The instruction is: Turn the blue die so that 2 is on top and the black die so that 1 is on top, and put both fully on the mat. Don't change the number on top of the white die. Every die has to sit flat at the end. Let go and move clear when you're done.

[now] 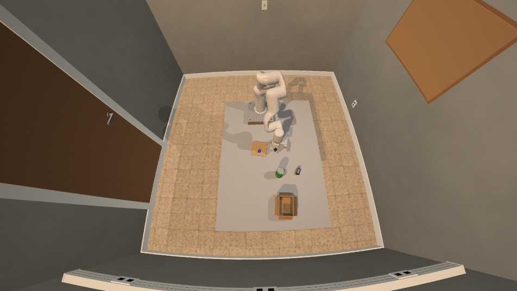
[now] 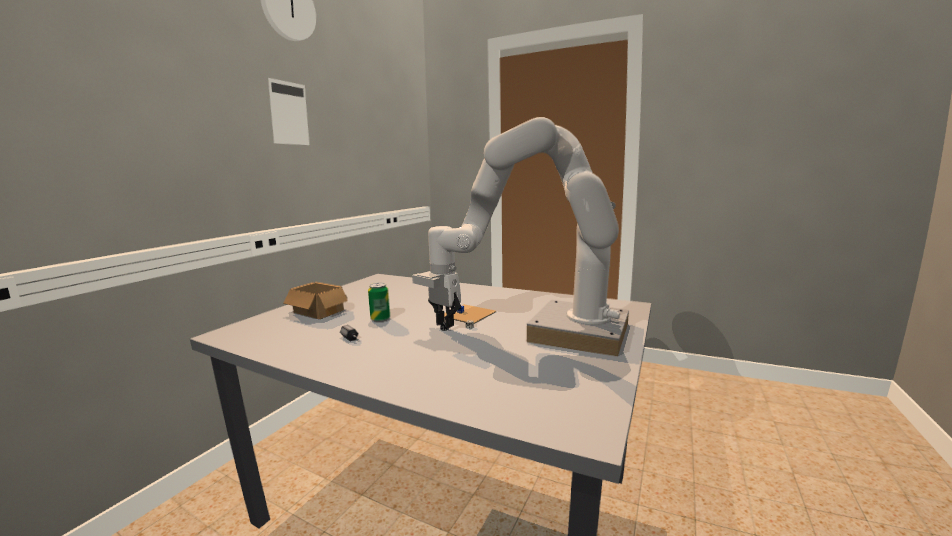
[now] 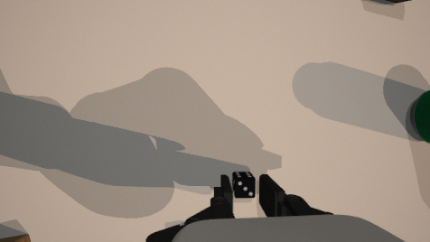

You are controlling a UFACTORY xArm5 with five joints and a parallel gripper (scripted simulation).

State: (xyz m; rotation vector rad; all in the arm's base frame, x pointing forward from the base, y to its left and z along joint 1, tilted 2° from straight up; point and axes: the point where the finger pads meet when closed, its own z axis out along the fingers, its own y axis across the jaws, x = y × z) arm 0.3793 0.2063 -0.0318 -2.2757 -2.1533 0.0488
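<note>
Now: hand 20 mm above the black die. Round my hand: white die 50 mm to the right, 50 mm behind, 20 mm below; mat 150 mm to the right, 30 mm below, 30 mm ahead; blue die 140 mm to the right, 60 mm ahead, 20 mm below.
</note>
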